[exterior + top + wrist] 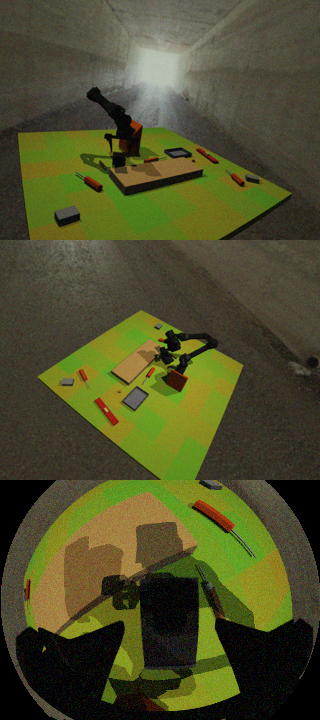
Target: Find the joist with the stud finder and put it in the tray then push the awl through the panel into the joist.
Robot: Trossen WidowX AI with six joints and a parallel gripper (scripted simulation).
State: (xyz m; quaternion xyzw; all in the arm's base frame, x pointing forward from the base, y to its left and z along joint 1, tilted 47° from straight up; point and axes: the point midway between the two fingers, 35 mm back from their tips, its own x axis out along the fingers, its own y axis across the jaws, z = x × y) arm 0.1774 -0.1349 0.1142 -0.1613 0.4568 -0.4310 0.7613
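My gripper tip is now 7 cm above the stud finder, 2 cm past it and 1 cm to the right of it. The rest, counted from my gripper tip: grey tray (49 cm to the left, 7 cm below); tan cube (51 cm to the left, 13 cm ahead, 8 cm below); awl (8 cm to the right, 8 cm below, 1 cm behind).
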